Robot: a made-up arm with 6 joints. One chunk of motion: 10 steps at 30 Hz.
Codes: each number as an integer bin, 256 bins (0 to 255) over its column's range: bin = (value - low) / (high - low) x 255, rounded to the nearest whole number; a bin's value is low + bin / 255 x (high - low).
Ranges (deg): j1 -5..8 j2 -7..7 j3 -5..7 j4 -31..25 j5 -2..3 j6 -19..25
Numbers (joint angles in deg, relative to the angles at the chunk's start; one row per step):
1: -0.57 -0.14 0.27 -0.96 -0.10 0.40
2: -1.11 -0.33 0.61 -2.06 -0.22 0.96
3: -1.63 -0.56 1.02 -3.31 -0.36 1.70
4: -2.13 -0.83 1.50 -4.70 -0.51 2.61
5: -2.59 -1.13 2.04 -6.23 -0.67 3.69
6: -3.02 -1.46 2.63 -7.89 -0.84 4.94
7: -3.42 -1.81 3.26 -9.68 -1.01 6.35
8: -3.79 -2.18 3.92 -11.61 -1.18 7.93
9: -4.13 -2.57 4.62 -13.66 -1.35 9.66
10: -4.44 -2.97 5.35 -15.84 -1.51 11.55
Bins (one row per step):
1: 87 125 112 137 97 112
2: 76 121 119 132 91 116
3: 66 117 128 126 84 120
4: 56 112 138 120 76 125
5: 47 107 150 113 68 131
6: 39 101 162 105 59 139
7: 31 95 176 97 50 147
8: 24 88 190 88 42 156
9: 17 81 204 79 33 166
10: 11 73 220 69 25 177

